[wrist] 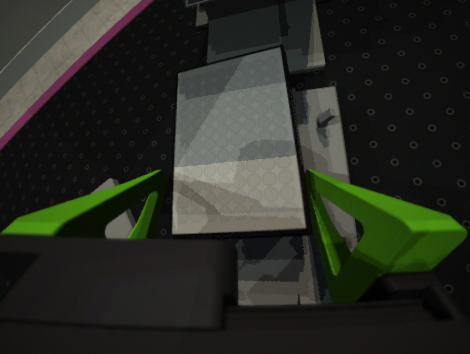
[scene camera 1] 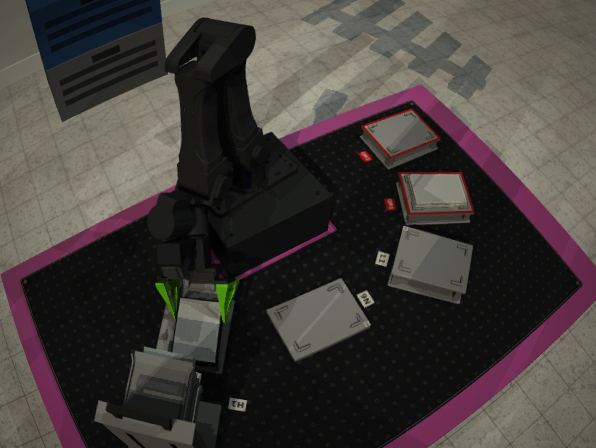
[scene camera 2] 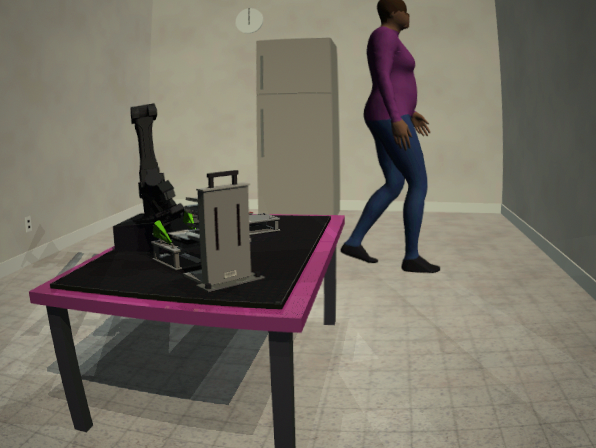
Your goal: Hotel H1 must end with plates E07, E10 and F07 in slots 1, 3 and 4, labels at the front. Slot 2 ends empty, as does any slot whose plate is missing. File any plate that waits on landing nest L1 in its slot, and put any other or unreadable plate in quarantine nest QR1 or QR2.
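Places are measured from the arm's base along level axes (x ahead, y left, z up), in millimetres.
Pixels of known places: gripper, fingertip midpoint: (wrist: 234,177) (scene camera 1: 200,320); arm's base, origin of the base link: (scene camera 1: 250,184) (scene camera 2: 153,217).
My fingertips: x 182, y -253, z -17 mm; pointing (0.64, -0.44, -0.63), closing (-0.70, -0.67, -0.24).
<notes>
Ahead of a thing's pixels: the offset from my fingertips to its top centre. "*": to the spot under its first point.
A clear-lidded plate {17 mm ahead, 18 mm right, 15 mm up} (scene camera 1: 197,340) (wrist: 235,125) lies flat over a low grey stand (scene camera 1: 165,332) (wrist: 332,160) beside hotel H1. My gripper (scene camera 1: 199,318) (scene camera 2: 181,234) (wrist: 234,177) is open, its green fingers on either side of the plate's near end, with a gap on each side in the wrist view. Hotel H1 (scene camera 1: 160,382) (scene camera 2: 225,235) (wrist: 250,35) stands beyond the plate; its slots and any labels inside cannot be read. Nest L1 {167 mm ahead, 448 mm left, 20 mm down} (scene camera 1: 432,262) is bare. One red-rimmed quarantine nest {133 mm back, 667 mm left, 30 mm down} (scene camera 1: 402,132) is bare; the other {* 13 mm ahead, 520 mm left, 36 mm down} (scene camera 1: 405,197) bears a plate {48 mm ahead, 592 mm left, 22 mm down} (scene camera 1: 437,191).
A low flat nest {102 mm ahead, 196 mm left, 58 mm down} (scene camera 1: 320,320) with a tag that reads N6 {125 mm ahead, 299 mm left, 76 mm down} (scene camera 1: 365,299) lies between the stand and L1. The arm's black base (scene camera 1: 270,215) stands behind it. The hotel's top handle {* 169 mm ahead, 208 mm right, 211 mm up} (scene camera 2: 222,174) rises above the nests. A person (scene camera 2: 392,75) is beyond the table.
</notes>
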